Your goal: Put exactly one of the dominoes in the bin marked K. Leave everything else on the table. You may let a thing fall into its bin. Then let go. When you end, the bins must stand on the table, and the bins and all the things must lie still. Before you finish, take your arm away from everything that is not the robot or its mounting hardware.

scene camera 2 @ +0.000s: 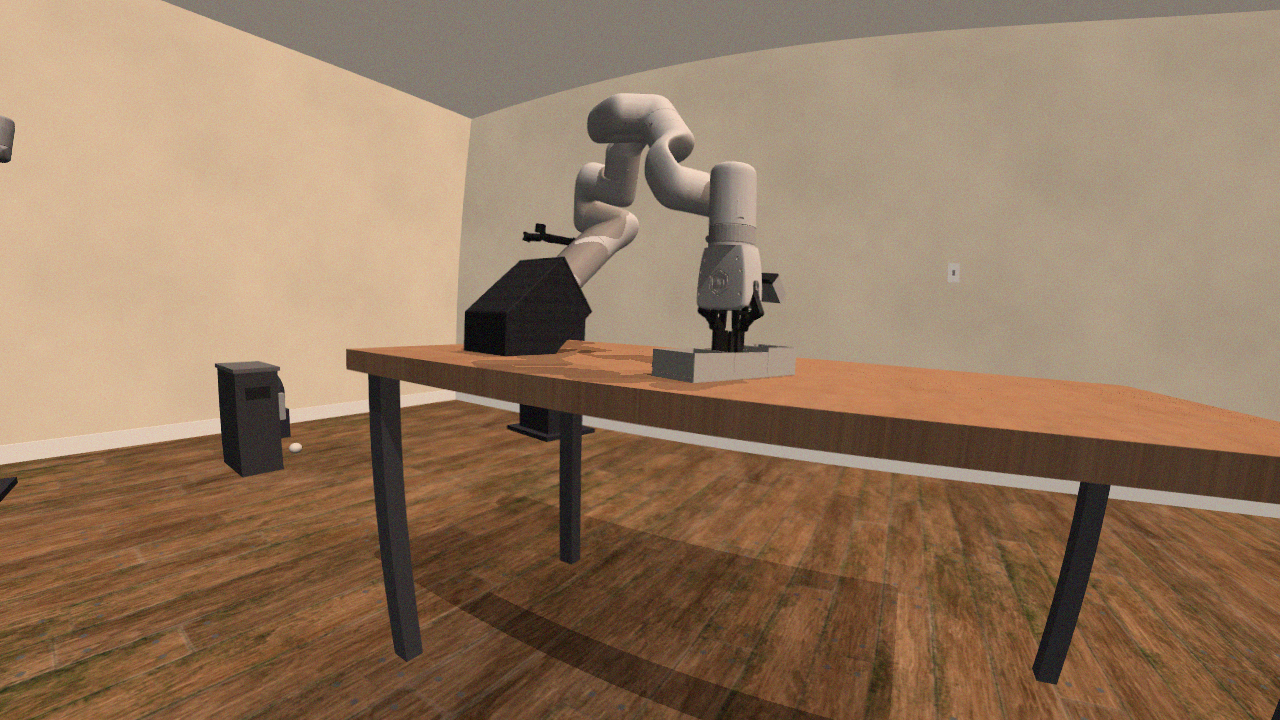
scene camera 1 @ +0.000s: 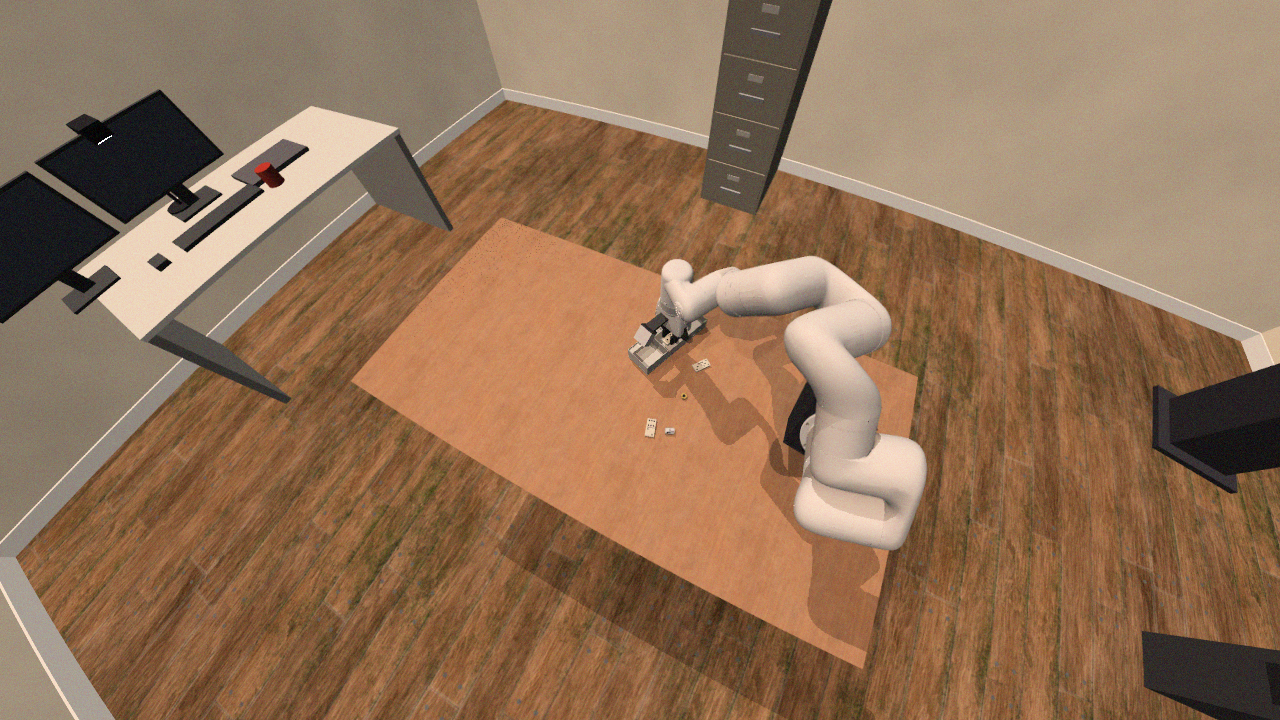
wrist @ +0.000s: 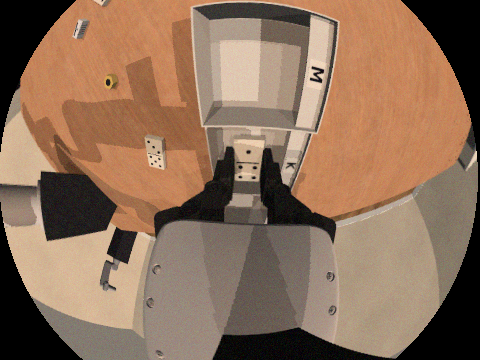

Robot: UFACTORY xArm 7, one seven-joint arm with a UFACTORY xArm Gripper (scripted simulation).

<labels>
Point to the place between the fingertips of my gripper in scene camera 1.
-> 670, 338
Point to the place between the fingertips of my gripper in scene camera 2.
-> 727, 356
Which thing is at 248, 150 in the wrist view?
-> A domino.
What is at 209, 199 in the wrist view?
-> My gripper.
</labels>
